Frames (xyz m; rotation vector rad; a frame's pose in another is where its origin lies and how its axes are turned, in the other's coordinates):
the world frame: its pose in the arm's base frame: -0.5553 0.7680 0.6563 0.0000 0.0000 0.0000
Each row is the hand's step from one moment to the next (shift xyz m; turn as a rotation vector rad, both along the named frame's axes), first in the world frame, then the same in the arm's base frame.
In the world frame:
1: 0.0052 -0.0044 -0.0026 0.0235 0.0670 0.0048
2: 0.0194 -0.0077 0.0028 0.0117 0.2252 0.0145
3: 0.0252 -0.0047 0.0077 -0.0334 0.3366 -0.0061
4: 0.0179 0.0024 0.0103 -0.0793 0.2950 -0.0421
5: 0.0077 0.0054 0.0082 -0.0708 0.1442 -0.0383
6: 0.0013 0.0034 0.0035 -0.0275 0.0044 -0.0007
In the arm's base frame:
1: 0.0052 -0.0044 -0.0026 0.0235 0.0670 0.0048
2: 0.0194 -0.0077 0.0028 0.0117 0.2252 0.0145
3: 0.0252 -0.0047 0.0077 -0.0334 0.3366 -0.0061
4: 0.0179 0.0024 0.0103 -0.0793 0.2950 -0.0421
5: 0.0077 0.0054 0.0082 -0.0708 0.1442 -0.0383
6: 0.0013 0.0034 0.0035 -0.0275 0.0044 -0.0007

